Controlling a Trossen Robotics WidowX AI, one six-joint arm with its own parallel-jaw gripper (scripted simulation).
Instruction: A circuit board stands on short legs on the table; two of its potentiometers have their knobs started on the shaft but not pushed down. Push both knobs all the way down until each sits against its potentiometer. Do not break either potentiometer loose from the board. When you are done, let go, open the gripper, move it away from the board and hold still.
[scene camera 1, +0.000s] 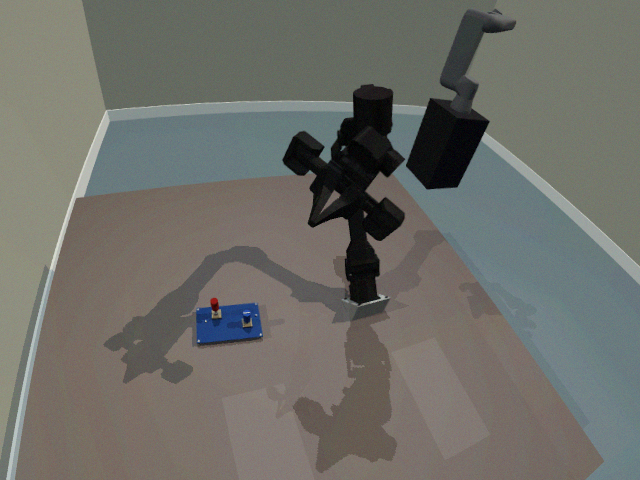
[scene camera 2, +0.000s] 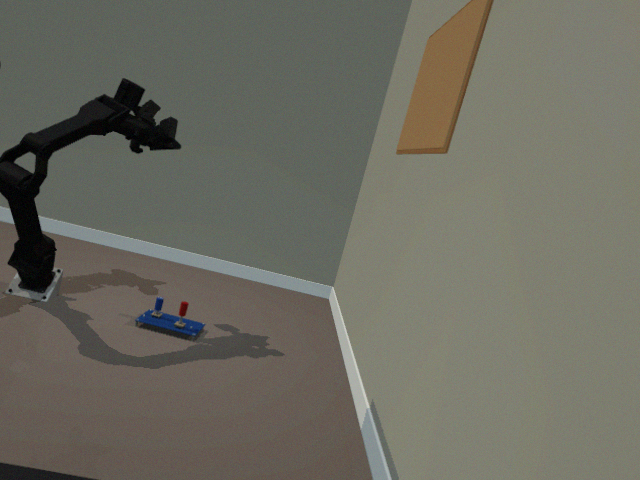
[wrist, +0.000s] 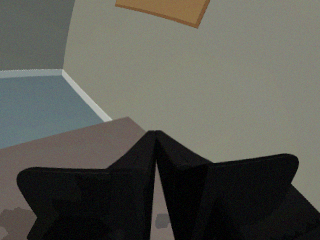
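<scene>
My gripper is visible in scene camera 2 (scene camera 2: 180, 147), in the wrist view (wrist: 154, 136) and in scene camera 1 (scene camera 1: 310, 224). State of my gripper: shut, holding nothing.
</scene>
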